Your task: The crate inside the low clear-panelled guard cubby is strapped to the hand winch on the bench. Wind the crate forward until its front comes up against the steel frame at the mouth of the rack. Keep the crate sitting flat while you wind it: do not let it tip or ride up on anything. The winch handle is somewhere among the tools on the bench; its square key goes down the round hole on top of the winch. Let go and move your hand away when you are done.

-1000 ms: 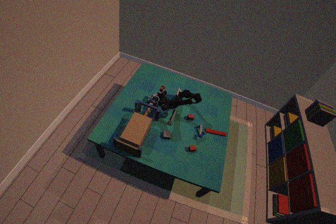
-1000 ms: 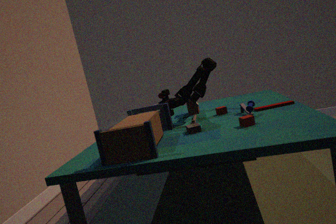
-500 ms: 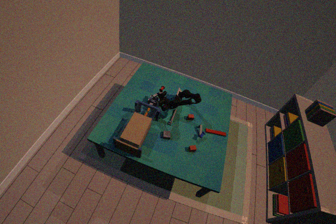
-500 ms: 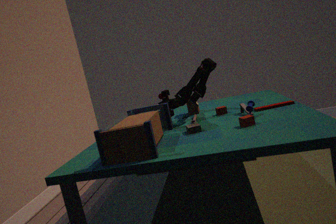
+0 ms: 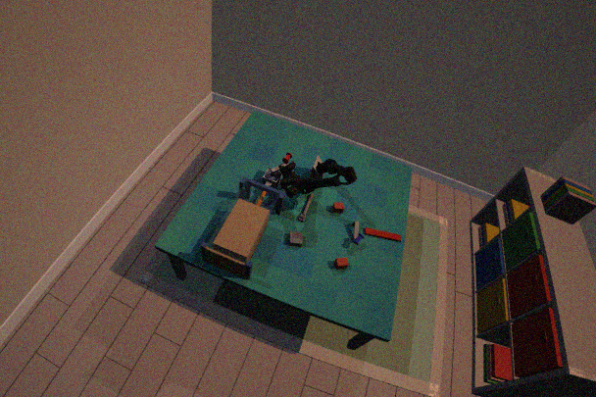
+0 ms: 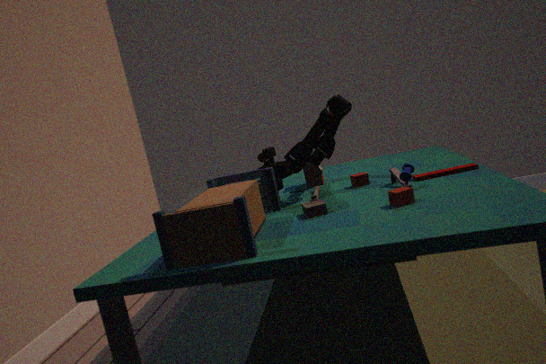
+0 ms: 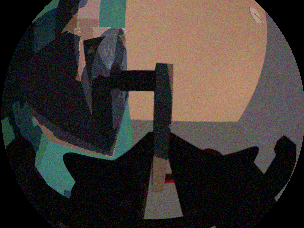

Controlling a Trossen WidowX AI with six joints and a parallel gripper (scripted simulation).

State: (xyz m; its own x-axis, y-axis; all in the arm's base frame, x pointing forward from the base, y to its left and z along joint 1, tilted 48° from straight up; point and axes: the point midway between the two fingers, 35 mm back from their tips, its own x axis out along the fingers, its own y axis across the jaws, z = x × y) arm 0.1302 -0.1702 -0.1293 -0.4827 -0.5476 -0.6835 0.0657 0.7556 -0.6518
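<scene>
The red-knobbed handle is 10 mm behind my gripper tip, 10 mm to the left of it and 10 mm above it. Round my gripper tip: red knob (40 mm behind, 30 mm to the left, 40 mm above); winch (30 mm ahead, 30 mm to the right, 100 mm below); steel frame (200 mm ahead, 30 mm to the right, 20 mm below).
</scene>
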